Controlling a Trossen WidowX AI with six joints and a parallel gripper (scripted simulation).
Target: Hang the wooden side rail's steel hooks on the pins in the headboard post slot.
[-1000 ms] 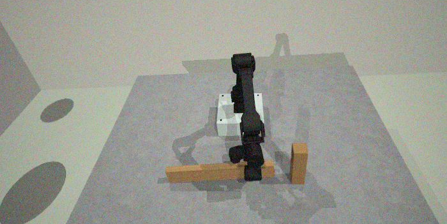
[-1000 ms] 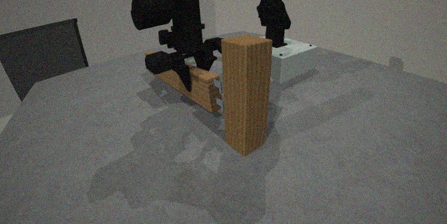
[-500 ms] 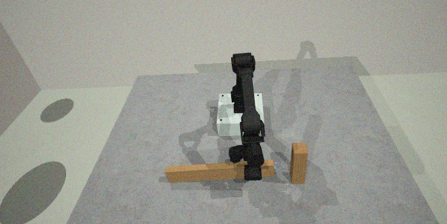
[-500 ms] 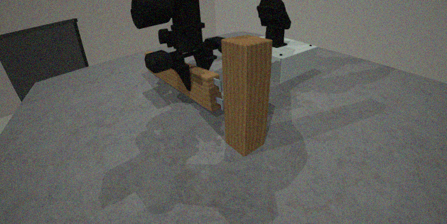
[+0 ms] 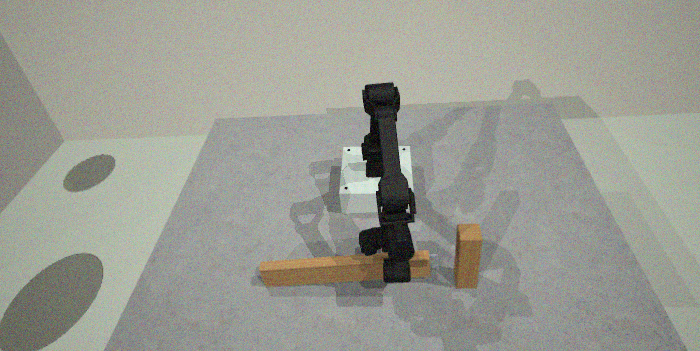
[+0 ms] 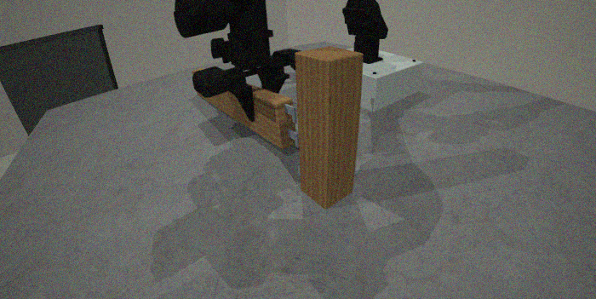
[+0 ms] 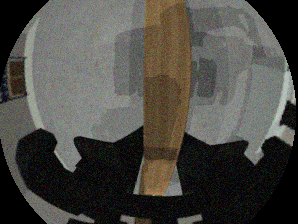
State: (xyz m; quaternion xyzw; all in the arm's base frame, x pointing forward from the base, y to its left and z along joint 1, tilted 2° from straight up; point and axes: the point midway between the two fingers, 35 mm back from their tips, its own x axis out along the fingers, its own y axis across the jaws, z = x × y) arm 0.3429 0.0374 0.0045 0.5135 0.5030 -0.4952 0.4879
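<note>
Right now my gripper tip is 10 mm short of the headboard post, 170 mm to the right of it and 40 mm below it.
</note>
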